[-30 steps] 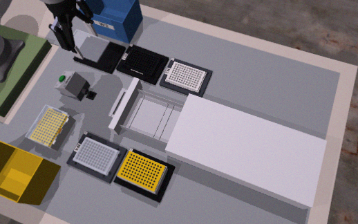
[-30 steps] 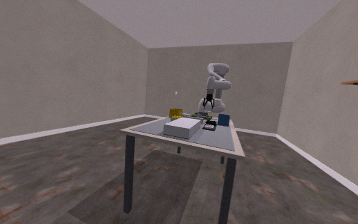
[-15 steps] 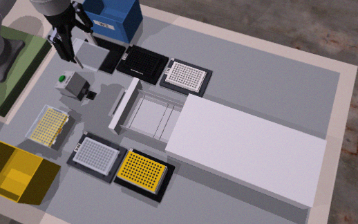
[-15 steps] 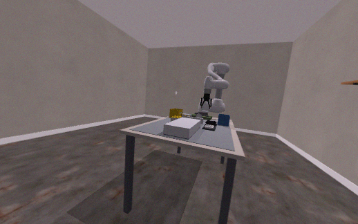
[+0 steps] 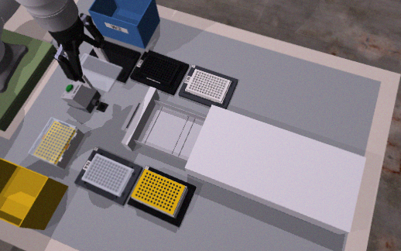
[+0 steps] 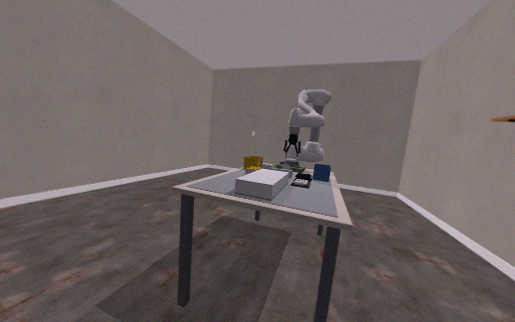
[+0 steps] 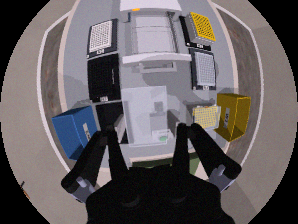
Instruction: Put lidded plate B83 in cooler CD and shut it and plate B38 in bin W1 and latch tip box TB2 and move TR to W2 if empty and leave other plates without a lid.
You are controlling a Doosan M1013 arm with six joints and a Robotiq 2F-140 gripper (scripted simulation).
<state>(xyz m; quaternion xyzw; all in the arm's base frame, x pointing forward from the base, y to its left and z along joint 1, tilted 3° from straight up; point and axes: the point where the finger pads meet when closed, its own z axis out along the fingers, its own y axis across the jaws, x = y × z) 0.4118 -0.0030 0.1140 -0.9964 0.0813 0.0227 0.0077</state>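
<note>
My gripper is now 9 cm short of the clear assay plate, 25 cm to the left of it and 15 cm above it. The rest, counted from my hand: flat grey lid: 2 cm below; done key: 11 cm behind, 3 cm to the right, 10 cm below; black lid park nest: 4 cm behind, 13 cm to the left, 16 cm below.
</note>
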